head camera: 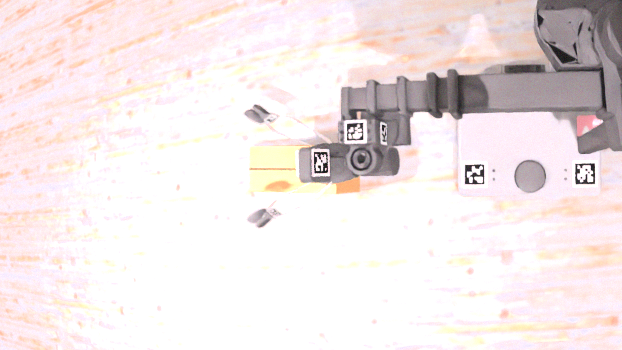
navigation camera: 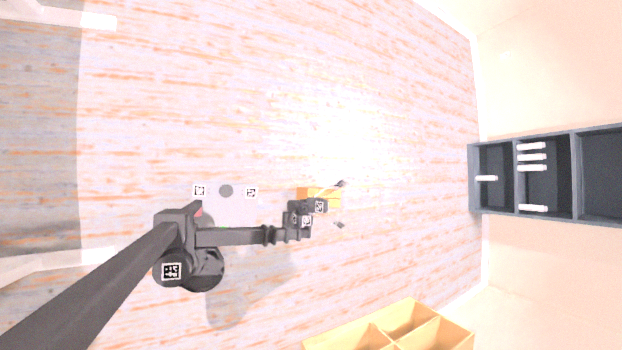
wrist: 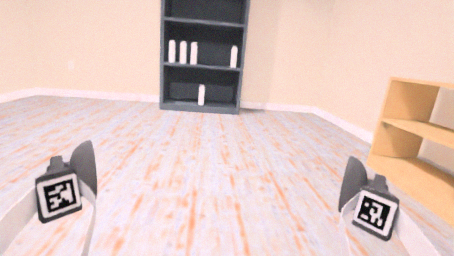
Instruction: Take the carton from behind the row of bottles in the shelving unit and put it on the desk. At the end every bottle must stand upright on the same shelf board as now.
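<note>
The carton, a long yellow-orange box with a dark seam, lies on the floor, partly hidden under the wrist. My gripper is open and empty above it, fingers wide apart; the carton does not show in the wrist view. The dark shelving unit stands at the far wall. On one board stand three white bottles at the left, the middle one among them, and one bottle at the right. Another bottle stands upright on the lowest board.
A light wooden shelf stands to the right in the wrist view. Two white bars show at the left of the navigation view, with a grey shaded area between. I cannot make out a desk top. My base is right of the carton in the head view.
</note>
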